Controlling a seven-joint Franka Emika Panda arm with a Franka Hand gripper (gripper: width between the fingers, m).
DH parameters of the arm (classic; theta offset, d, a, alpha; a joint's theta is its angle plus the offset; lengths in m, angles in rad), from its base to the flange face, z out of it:
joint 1: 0 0.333 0 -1.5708
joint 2: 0 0 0 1.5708
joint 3: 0 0.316 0.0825 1.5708
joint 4: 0 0 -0.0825 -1.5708
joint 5: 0 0.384 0 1.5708
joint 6: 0 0 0.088 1.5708
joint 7: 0 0.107 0 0
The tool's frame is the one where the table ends.
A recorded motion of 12 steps. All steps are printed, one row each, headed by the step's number.
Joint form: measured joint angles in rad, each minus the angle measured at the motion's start. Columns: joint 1, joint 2, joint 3, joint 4, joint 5, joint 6, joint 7.
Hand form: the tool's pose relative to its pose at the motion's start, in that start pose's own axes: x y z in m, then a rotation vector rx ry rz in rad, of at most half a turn. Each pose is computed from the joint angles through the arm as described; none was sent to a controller.
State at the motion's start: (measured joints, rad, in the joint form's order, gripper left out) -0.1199 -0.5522 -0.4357 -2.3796 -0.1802 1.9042 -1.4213
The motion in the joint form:
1: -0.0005 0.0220 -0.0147 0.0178 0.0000 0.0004 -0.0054
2: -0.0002 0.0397 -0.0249 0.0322 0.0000 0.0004 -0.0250
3: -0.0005 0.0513 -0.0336 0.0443 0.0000 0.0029 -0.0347
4: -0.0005 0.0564 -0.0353 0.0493 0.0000 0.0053 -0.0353
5: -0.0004 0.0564 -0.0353 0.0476 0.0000 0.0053 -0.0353
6: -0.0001 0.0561 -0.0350 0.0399 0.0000 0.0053 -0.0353
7: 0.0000 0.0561 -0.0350 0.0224 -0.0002 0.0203 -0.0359
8: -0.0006 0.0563 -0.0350 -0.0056 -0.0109 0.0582 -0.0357
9: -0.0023 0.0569 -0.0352 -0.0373 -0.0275 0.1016 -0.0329
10: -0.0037 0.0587 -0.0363 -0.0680 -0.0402 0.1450 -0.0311
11: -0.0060 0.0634 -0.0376 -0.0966 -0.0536 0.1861 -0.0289
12: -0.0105 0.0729 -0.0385 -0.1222 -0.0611 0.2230 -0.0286
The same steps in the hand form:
1: -0.0065 0.0064 0.0008 0.0044 -0.0023 0.0119
2: -0.0108 0.0114 0.0013 0.0078 -0.0051 0.0041
3: -0.0149 0.0154 0.0004 0.0052 -0.0060 0.0049
4: -0.0157 0.0172 -0.0002 0.0028 -0.0071 0.0068
5: -0.0156 0.0169 0.0006 0.0044 -0.0072 0.0064
6: -0.0148 0.0156 0.0041 0.0117 -0.0075 0.0046
7: -0.0134 0.0142 0.0110 0.0140 -0.0069 0.0009
8: -0.0119 0.0133 0.0208 0.0030 -0.0138 -0.0071
9: -0.0109 0.0121 0.0320 -0.0102 -0.0252 -0.0150
10: -0.0098 0.0107 0.0430 -0.0227 -0.0324 -0.0223
11: -0.0091 0.0094 0.0543 -0.0324 -0.0411 -0.0288
12: -0.0090 0.0082 0.0662 -0.0360 -0.0470 -0.0324

